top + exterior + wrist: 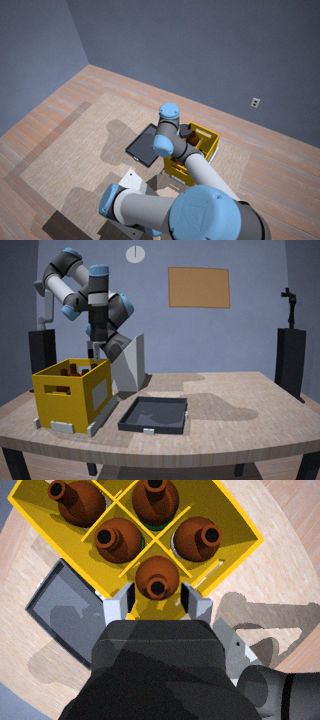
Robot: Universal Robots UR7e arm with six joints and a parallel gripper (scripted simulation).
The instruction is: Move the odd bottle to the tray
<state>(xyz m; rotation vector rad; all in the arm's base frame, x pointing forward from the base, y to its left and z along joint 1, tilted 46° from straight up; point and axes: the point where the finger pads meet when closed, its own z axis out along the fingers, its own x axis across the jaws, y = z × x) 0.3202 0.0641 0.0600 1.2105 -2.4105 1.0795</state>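
My hand is 120 mm above the yellow crate, 100 mm short of it and 30 mm to the left of it. Also, from my hand: dark tray (240 mm to the left, 190 mm below, 40 mm ahead); then bottle (180 mm ahead, 110 mm below, 20 mm to the left).
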